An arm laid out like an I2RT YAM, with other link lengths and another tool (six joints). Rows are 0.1 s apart.
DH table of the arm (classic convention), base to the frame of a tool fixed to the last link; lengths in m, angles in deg. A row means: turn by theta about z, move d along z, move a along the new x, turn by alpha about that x. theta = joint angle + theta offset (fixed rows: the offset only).
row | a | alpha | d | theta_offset
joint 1 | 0.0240 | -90.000 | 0.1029 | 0.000
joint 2 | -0.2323 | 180.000 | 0.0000 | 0.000
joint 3 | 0.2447 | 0.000 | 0.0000 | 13.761
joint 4 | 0.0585 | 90.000 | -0.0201 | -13.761
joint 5 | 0.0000 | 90.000 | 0.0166 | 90.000
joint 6 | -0.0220 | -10.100 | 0.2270 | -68.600
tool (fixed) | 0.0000 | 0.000 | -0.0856 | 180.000
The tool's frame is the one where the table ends.
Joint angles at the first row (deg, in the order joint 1, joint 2, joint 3, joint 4, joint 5, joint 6):
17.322, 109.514, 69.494, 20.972, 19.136, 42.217
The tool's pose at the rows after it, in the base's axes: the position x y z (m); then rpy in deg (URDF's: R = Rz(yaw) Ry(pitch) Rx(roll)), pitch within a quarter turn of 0, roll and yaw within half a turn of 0:
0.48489 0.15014 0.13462 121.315 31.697 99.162
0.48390 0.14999 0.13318 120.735 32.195 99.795
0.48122 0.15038 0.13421 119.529 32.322 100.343
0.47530 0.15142 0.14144 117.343 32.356 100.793
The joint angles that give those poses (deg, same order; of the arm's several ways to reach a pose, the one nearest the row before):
17.256, 109.514, 69.319, 21.234, 18.632, 41.342
16.995, 109.405, 68.313, 22.852, 17.672, 40.381
16.753, 108.749, 66.761, 24.950, 16.381, 39.681
16.579, 106.847, 64.467, 27.375, 14.721, 38.938

